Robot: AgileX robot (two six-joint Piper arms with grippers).
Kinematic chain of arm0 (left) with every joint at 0, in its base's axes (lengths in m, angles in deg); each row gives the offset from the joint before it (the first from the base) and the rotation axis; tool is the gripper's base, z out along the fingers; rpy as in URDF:
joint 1: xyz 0 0 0.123 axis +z
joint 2: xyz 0 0 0 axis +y
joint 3: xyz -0.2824 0 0.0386 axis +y
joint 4: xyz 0.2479 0 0.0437 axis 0.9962 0 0.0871
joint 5: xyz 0 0 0 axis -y
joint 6: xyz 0.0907 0 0.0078 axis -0.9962 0 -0.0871
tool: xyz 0 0 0 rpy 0 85 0
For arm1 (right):
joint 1: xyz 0 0 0.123 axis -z
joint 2: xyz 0 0 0 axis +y
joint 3: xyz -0.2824 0 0.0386 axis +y
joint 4: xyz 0.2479 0 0.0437 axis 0.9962 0 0.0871
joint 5: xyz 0 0 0 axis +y
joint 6: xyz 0.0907 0 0.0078 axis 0.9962 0 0.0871
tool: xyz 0 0 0 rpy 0 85 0
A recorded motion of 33 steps. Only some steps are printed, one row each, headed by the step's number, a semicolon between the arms.
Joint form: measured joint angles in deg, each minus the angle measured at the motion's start. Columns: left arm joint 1, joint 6, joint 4, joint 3, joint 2, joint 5; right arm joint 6, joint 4, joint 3, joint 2, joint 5, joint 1.
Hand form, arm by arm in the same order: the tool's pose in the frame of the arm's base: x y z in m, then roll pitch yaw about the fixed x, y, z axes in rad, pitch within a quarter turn. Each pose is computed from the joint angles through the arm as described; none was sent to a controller.
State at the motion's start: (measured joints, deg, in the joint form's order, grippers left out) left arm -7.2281 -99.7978 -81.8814 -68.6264 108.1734 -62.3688; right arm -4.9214 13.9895 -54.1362 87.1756 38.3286 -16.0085
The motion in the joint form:
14: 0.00 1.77 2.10 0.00 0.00 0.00; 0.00 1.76 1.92 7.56 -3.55 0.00
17: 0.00 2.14 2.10 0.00 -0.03 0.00; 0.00 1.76 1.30 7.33 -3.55 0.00
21: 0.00 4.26 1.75 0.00 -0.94 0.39; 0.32 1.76 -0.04 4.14 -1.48 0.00
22: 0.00 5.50 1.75 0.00 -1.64 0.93; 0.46 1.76 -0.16 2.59 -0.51 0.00
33: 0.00 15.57 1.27 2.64 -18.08 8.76; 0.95 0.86 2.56 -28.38 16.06 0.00
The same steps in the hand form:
14: 0.3574 -0.1254 0.2195 -2.4618 1.0419 2.5212; 0.2871 0.0971 0.1807 2.9407 0.3016 -3.0089
17: 0.3573 -0.1254 0.2197 -2.4537 1.0383 2.5307; 0.2892 0.0977 0.1845 2.9385 0.3163 -3.0096
21: 0.3565 -0.1251 0.2257 -2.4188 1.0302 2.5841; 0.2869 0.0977 0.2063 2.9238 0.3581 -3.0115
22: 0.3560 -0.1246 0.2298 -2.4119 1.0263 2.6061; 0.2835 0.0971 0.2145 2.9183 0.3699 -3.0117
33: 0.3185 -0.1133 0.3150 -2.4473 1.1438 2.7631; 0.1757 0.0702 0.3231 2.8772 0.5792 -2.9603

